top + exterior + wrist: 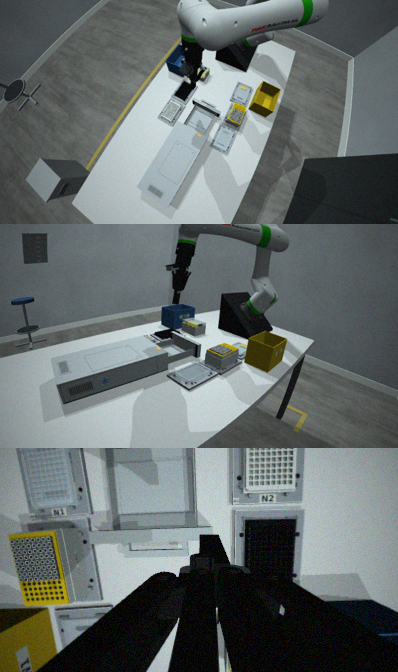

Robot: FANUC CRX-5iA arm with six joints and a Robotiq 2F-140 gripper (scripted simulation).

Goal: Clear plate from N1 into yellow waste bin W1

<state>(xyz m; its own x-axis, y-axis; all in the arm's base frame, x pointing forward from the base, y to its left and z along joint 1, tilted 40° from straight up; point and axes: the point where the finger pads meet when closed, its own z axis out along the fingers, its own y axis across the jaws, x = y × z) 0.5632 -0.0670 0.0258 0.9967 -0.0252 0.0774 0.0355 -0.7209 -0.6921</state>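
Right now my hand is 11 cm short of the clear plate, 29 cm to the right of it and 22 cm above it. Also, from my hand: drawer: 12 cm ahead, 10 cm to the left, 20 cm below; then white plate: 15 cm ahead, 9 cm to the right, 22 cm below; then black plate: 2 cm behind, 11 cm to the right, 22 cm below.
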